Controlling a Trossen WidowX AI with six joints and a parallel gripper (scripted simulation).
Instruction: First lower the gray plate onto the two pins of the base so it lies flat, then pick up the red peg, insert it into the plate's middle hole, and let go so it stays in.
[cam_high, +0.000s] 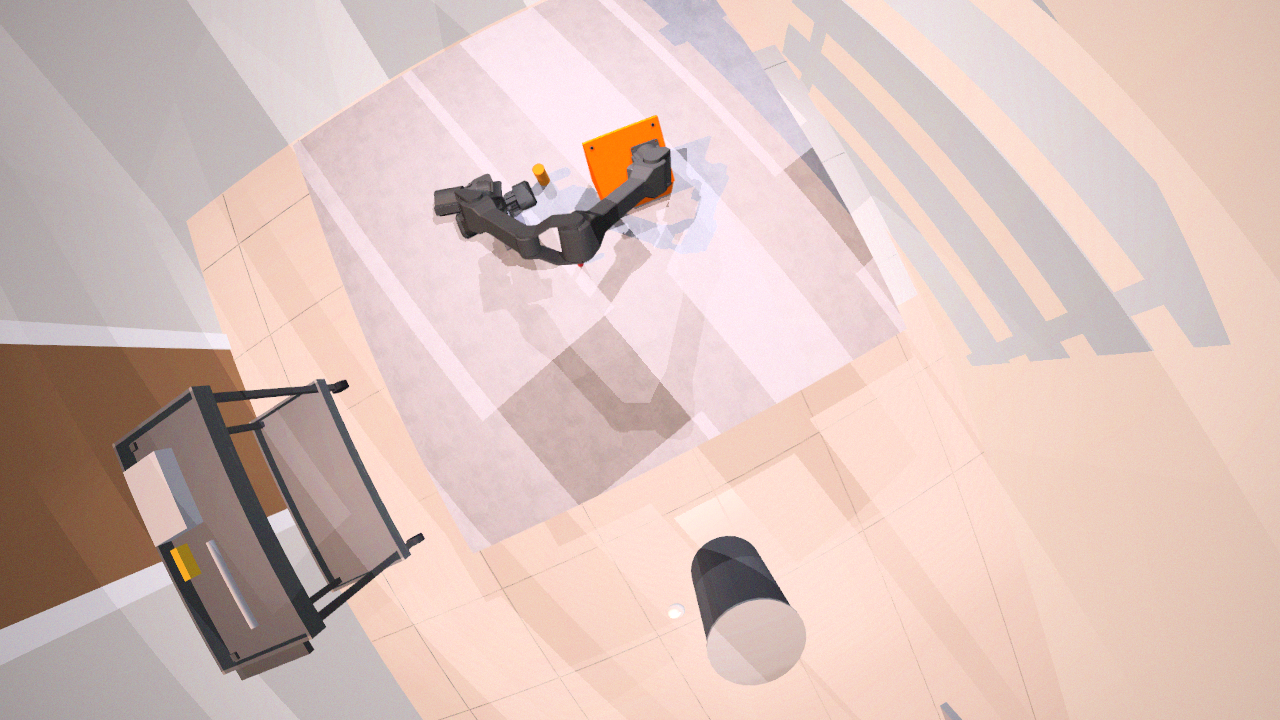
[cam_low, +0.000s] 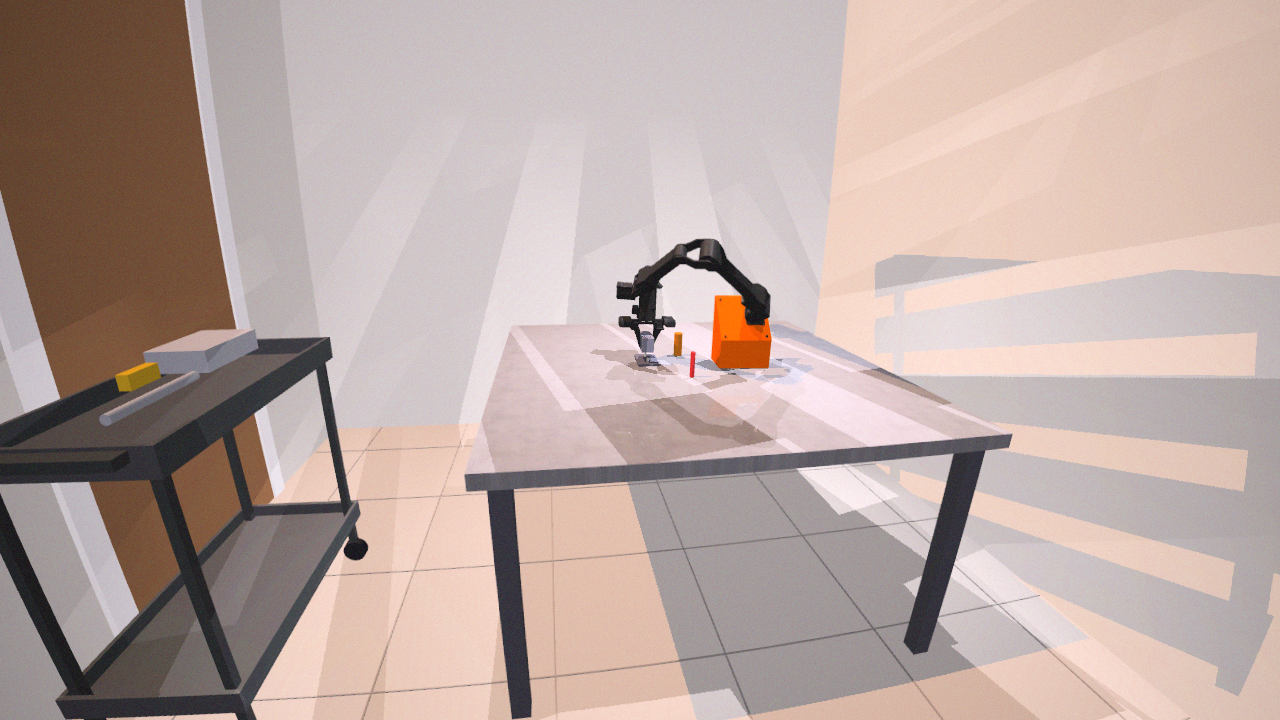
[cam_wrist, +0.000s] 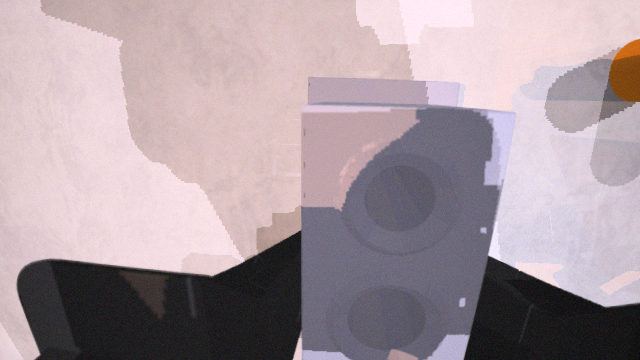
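My gripper tip is now 40 mm above the gray base. Also, from my gripper tip: orange cylinder (120 mm behind, 80 mm to the right, 10 mm below); then gray plate (30 mm above); then red peg (170 mm to the left, 130 mm behind, 10 mm below).
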